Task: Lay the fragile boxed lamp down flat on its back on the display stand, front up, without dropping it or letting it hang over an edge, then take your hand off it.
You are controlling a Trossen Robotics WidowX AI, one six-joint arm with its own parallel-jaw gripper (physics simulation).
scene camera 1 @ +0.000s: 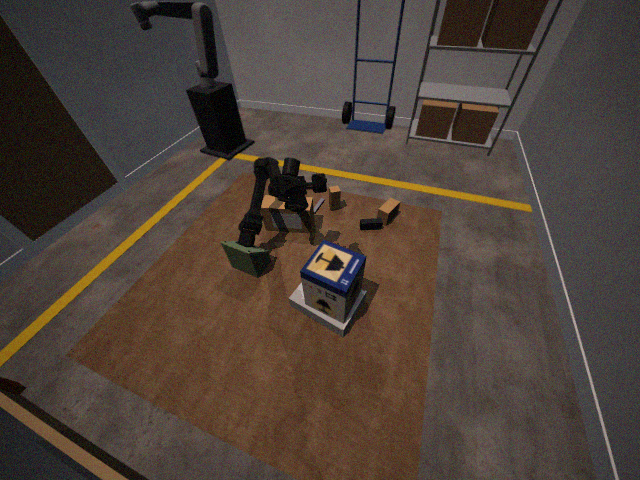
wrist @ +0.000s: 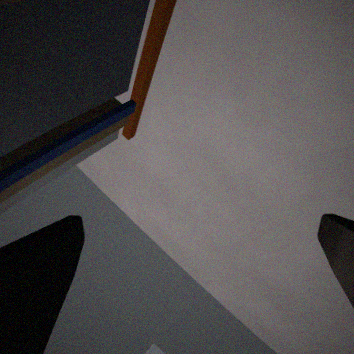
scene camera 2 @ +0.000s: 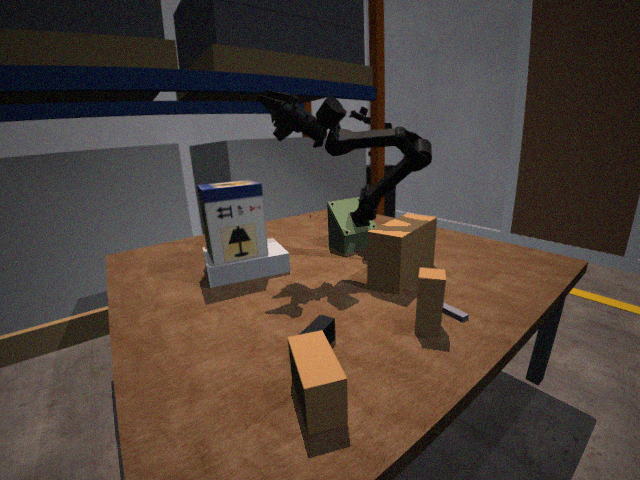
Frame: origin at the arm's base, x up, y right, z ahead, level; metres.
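Seen in the pictures: gripper, fingertip midpoint: [scene camera 1: 313,180] [wrist: 203,226] [scene camera 2: 261,93]; arm's base, origin of the base link: [scene camera 1: 245,244] [scene camera 2: 359,219].
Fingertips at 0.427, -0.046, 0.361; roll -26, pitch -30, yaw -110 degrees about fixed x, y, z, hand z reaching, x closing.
Note:
Pixels of each thing's top centre, then the offset from my fingertips to it, as dx, dy, dz.
- large brown carton, middle of its top: [scene camera 2: 405,223] [scene camera 1: 286,202] -0.377, -0.242, -0.317
- slim carton, middle of its top: [scene camera 2: 432,273] [scene camera 1: 334,189] -0.407, -0.482, -0.168
- black block, middle of its top: [scene camera 2: 313,329] [scene camera 1: 371,220] -0.487, -0.419, +0.076
- grey bar, middle of its top: [scene camera 2: 442,304] [scene camera 1: 318,204] -0.525, -0.446, -0.257
The boxed lamp [scene camera 1: 333,281] [scene camera 2: 236,219], white with a blue top band and lamp pictures, stands upright on the white display stand [scene camera 1: 308,308] [scene camera 2: 250,270]. In scene camera 2 it stands near the stand's left end, and a bare strip of stand shows at its right. My gripper [scene camera 2: 269,114] [wrist: 203,226] is open and empty, raised high above the table, to the upper right of the box in scene camera 2 and well apart from it. In scene camera 1 the gripper is hard to make out against the dark arm. The box and stand do not show clearly in the wrist view.
A large brown carton [scene camera 1: 275,221] [scene camera 2: 402,255] stands near my green base mount [scene camera 1: 245,258] [scene camera 2: 345,235]. A slim carton [scene camera 1: 334,198] [scene camera 2: 430,302], another carton [scene camera 1: 388,210] [scene camera 2: 319,372], a black block [scene camera 1: 371,224] [scene camera 2: 323,328] and a grey bar [scene camera 1: 319,205] [scene camera 2: 455,312] are on the brown table.

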